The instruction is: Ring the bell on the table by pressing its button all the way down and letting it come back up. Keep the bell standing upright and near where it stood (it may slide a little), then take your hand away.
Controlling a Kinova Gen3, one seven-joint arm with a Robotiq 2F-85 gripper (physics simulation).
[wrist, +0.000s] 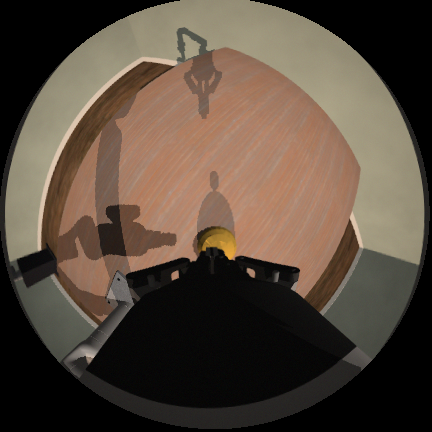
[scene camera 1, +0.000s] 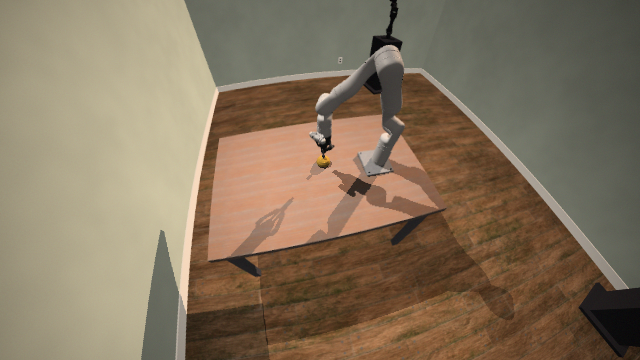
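Seen in the pictures: gripper, between the fingertips: (wrist: 210,253) (scene camera 1: 323,152); arm's base, origin of its link: (scene camera 1: 378,159).
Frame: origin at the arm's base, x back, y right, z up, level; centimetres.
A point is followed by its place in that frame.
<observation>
The yellow bell (scene camera 1: 324,162) {y 9.1, x -33.4, z 1.9 cm} (wrist: 225,240) {y 12.2, x -35.3, z 2.3 cm} stands upright on the table (scene camera 1: 260,170) {y 20.9, x -71.1, z -1.7 cm} (wrist: 280,150) {y 15.8, x -61.3, z -1.6 cm}. Its shadow beside it shows a dome with a small knob, the button, standing out on top. In the wrist view the fingertips cover part of the bell and hide the button. My gripper (scene camera 1: 324,153) {y 9.0, x -34.3, z 10.6 cm} (wrist: 210,253) {y 9.0, x -34.3, z 10.6 cm} is shut with nothing between the fingers and points down over the bell. In both views the shadow of the fingertips lies apart from the shadow of the button, so the tips are above the button and not touching it.
The arm's base plate (scene camera 1: 369,167) {y -3.3, x -8.7, z -0.1 cm} (wrist: 118,287) {y -5.9, x -7.4, z -0.3 cm} is fixed to the table to the right of the bell in the scene view. A black pedestal (scene camera 1: 386,45) stands behind the table. Arm and gripper shadows fall across the tabletop.
</observation>
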